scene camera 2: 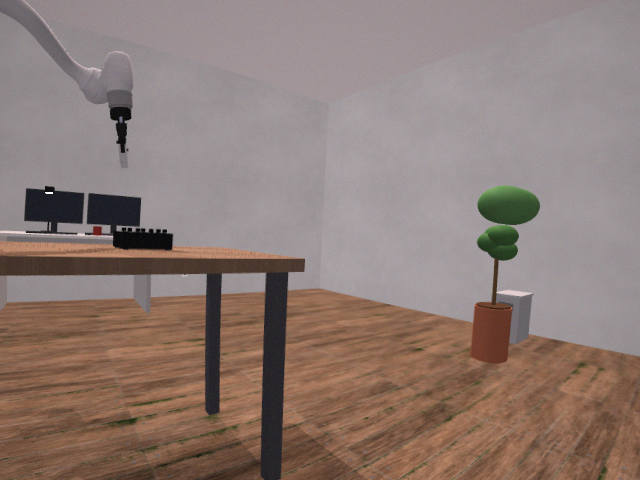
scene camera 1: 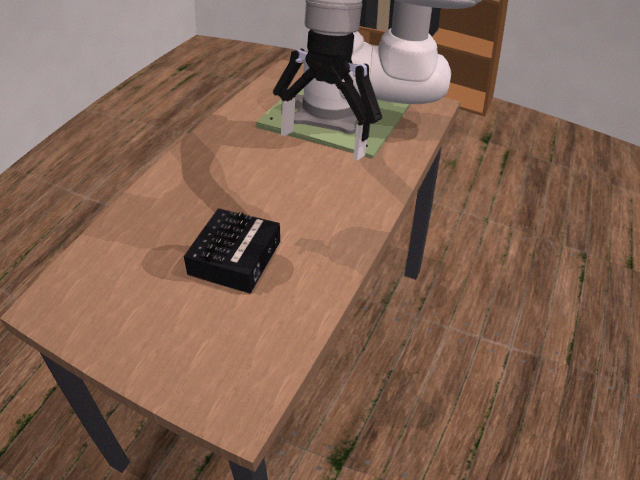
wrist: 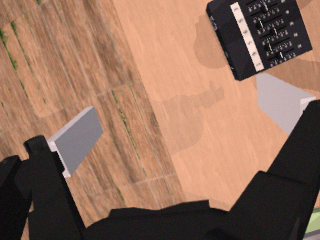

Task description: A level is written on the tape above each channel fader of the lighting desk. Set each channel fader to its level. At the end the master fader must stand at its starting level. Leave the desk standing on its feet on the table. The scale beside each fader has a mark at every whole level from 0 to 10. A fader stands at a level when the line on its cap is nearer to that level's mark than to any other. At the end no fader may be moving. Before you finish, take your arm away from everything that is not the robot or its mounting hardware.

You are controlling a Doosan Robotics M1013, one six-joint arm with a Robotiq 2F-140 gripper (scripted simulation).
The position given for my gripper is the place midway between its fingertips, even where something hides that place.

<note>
In view: my gripper (scene camera 1: 321,144).
My gripper is seen too in the wrist view (wrist: 173,105).
</note>
